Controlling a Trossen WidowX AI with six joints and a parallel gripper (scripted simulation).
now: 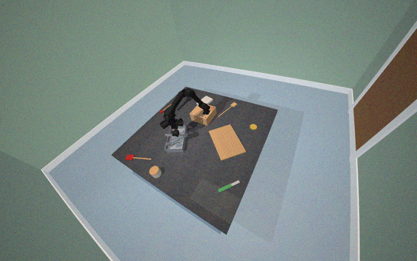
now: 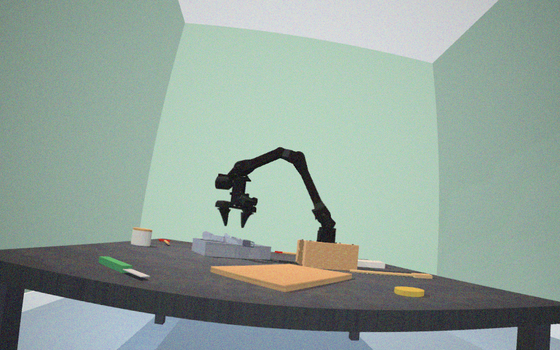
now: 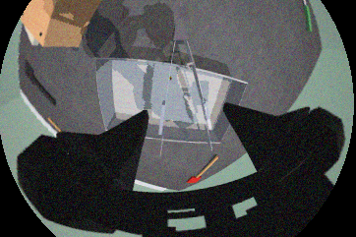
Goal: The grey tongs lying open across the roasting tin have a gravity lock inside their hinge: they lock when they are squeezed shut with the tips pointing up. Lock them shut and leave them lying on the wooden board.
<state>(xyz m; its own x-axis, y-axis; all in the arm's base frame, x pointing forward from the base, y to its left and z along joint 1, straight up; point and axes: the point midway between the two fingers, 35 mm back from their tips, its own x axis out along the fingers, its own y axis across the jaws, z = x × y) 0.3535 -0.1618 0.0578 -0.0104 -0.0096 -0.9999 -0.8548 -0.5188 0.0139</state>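
The grey roasting tin is 4 cm to the right of my gripper tip and 10 cm below it. Round my gripper tip: red spatula (31 cm ahead, 35 cm to the right, 12 cm below); white block (62 cm behind, 3 cm to the left, 11 cm below); wooden board (10 cm behind, 44 cm to the left, 12 cm below).
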